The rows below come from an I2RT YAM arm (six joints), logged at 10 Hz.
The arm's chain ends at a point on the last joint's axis. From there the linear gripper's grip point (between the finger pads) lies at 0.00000 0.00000 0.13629 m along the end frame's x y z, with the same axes.
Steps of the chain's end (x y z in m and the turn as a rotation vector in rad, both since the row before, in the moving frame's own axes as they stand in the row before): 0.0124 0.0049 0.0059 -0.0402 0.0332 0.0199; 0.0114 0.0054 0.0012 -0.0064 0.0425 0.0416; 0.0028 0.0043 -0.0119 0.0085 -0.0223 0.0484; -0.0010 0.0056 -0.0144 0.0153 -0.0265 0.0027; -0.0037 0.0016 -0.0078 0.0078 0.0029 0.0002; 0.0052 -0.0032 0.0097 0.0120 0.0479 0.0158
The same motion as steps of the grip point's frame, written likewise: 0.0169 0.0104 0.0057 -0.0402 0.0332 0.0199; 0.0172 0.0064 0.0011 -0.0064 0.0425 0.0416; -0.0002 0.0031 -0.0119 0.0085 -0.0223 0.0484; -0.0046 0.0035 -0.0145 0.0153 -0.0265 0.0027; -0.0033 0.0005 -0.0078 0.0078 0.0029 0.0002; 0.0117 -0.0048 0.0095 0.0120 0.0479 0.0158
